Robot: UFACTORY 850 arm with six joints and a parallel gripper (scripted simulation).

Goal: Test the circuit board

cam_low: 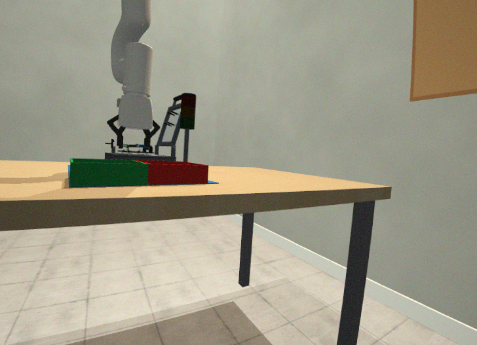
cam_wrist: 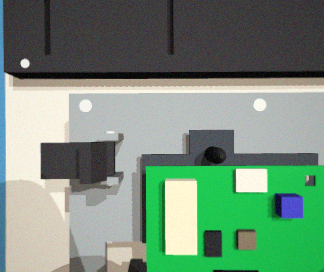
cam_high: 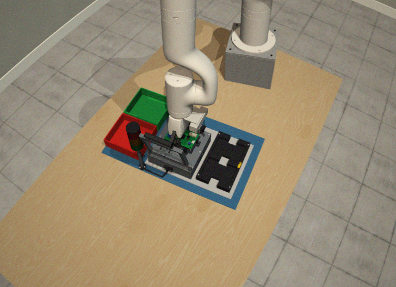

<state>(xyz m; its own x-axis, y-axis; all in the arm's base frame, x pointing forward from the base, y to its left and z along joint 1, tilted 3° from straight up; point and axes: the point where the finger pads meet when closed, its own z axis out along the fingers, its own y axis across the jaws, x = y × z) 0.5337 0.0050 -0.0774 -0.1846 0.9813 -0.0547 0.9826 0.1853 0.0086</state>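
My hand is right at the green circuit board. From my hand the other things lie so: clear lid: 120 mm ahead, 20 mm to the left, 90 mm above; latch hook: 70 mm behind, 50 mm to the left; red bin: 80 mm ahead, 190 mm to the right, 70 mm below.
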